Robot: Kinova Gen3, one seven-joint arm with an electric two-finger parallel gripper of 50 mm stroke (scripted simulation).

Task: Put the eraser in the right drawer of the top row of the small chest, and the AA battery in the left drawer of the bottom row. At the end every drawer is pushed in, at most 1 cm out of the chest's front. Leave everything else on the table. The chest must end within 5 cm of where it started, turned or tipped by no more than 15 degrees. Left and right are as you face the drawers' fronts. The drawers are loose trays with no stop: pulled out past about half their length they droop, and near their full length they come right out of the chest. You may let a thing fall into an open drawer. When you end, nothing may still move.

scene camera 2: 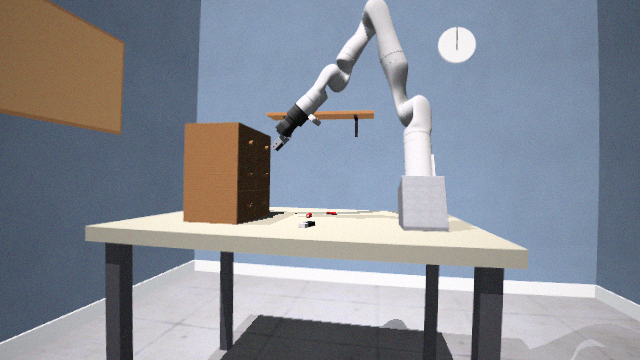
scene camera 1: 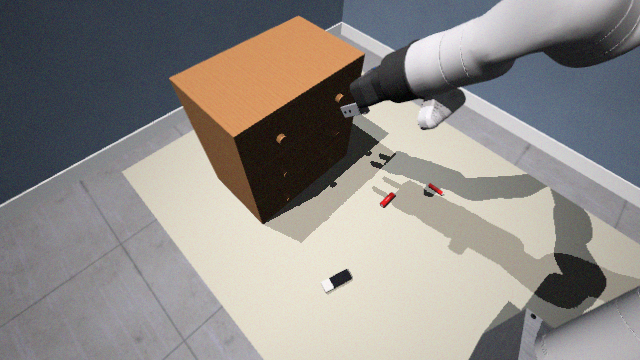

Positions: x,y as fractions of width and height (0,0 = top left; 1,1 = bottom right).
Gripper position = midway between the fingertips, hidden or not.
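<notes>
Small wooden chest (scene camera 1: 0.35,0.27), (scene camera 2: 0.33,0.43). My gripper (scene camera 1: 0.55,0.30). A drawer (scene camera 1: 0.51,0.28). A drawer (scene camera 1: 0.46,0.52). A drawer (scene camera 1: 0.50,0.38). A drawer (scene camera 1: 0.40,0.40).
</notes>
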